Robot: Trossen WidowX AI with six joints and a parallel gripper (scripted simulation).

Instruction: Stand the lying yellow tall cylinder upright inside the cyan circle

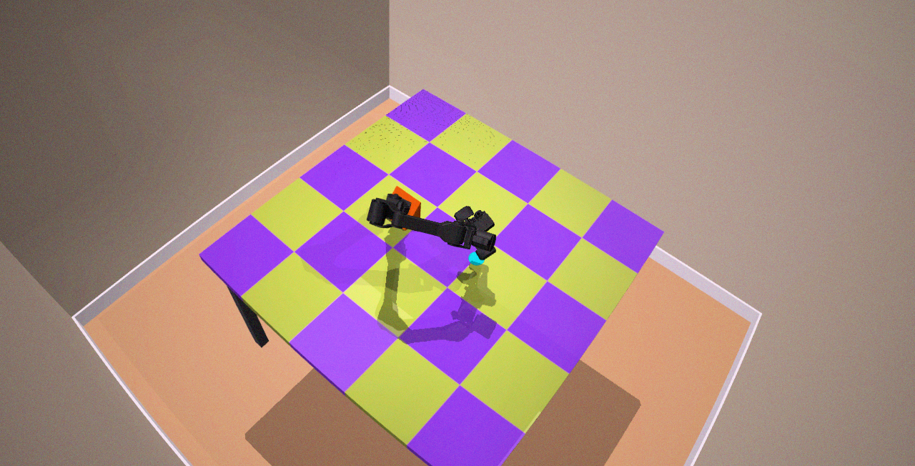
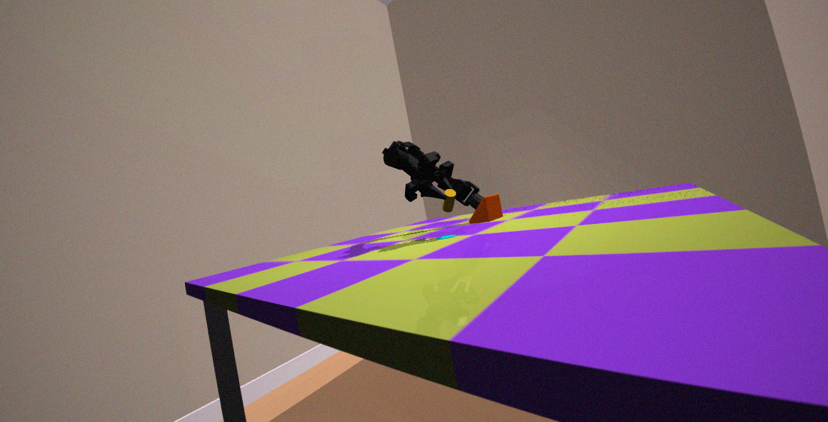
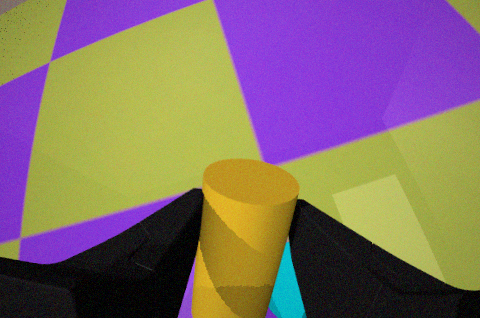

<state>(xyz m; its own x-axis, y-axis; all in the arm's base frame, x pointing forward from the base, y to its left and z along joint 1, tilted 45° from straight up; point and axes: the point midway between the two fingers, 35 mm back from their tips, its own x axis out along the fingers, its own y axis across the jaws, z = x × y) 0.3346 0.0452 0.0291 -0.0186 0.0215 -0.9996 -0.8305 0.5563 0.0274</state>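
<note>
The cyan circle is 120 mm below my gripper tip, 30 mm to the right of it and 10 mm ahead of it. Also, from my gripper tip: yellow cylinder: 10 mm to the right, 10 mm below, 10 mm behind.
</note>
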